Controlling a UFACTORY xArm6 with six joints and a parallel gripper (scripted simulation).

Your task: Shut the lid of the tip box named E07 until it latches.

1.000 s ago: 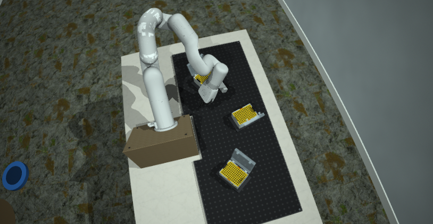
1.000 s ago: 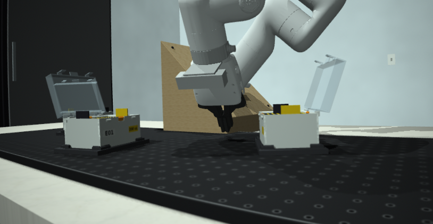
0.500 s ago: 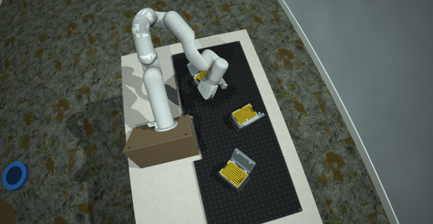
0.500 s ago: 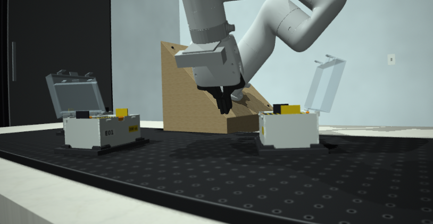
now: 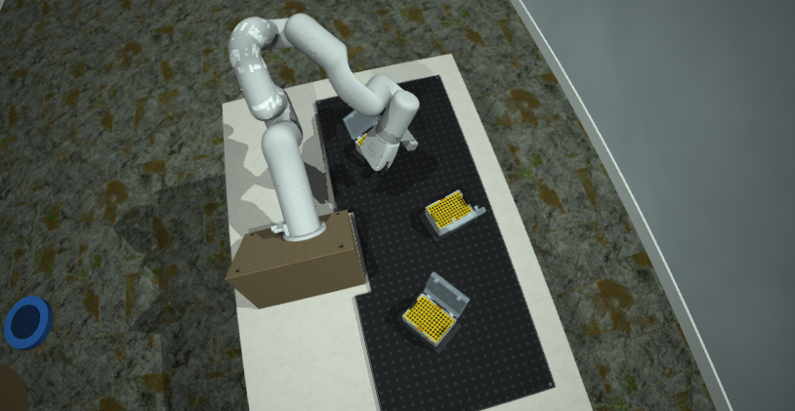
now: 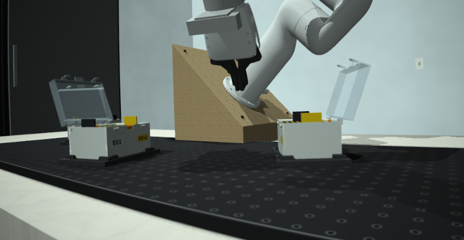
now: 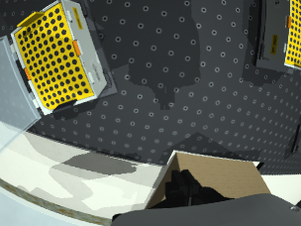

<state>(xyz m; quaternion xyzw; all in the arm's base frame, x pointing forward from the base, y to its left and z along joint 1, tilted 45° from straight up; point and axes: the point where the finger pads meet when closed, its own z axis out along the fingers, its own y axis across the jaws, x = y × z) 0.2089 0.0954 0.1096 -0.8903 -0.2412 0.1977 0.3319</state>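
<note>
My hand is 22 cm to the right of the clear lid, 4 cm above it and 2 cm short of it. From my hand the other things lie so: tip box: 22 cm ahead, 15 cm to the right, 7 cm below.
</note>
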